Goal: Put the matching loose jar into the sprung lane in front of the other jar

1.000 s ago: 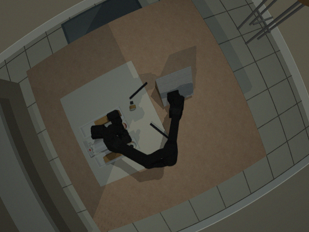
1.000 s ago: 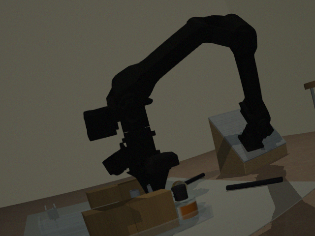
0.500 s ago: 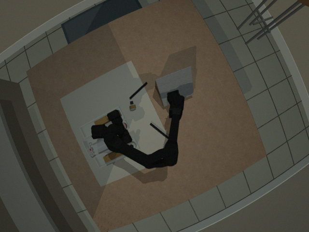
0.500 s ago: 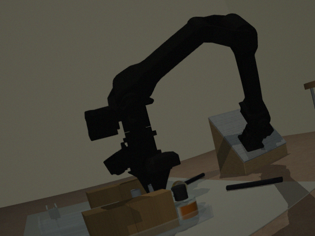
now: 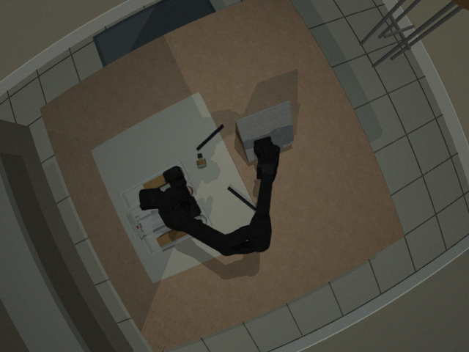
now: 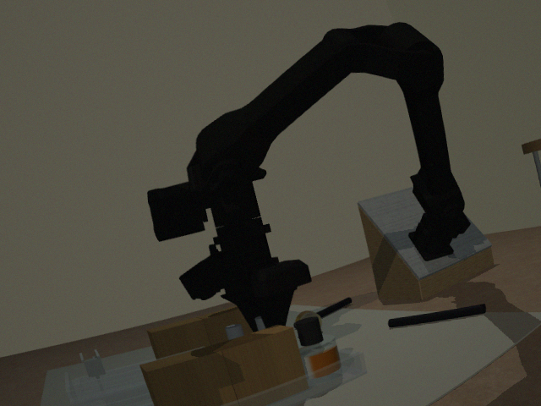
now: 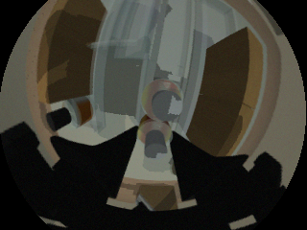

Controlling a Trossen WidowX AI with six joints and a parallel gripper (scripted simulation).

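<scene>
The dark-lidded jar lies 130 mm to the left of my gripper tip, 10 mm behind it and 10 mm above it. Round my gripper tip: sprung lane: 150 mm ahead, 50 mm to the left, 10 mm below.
</scene>
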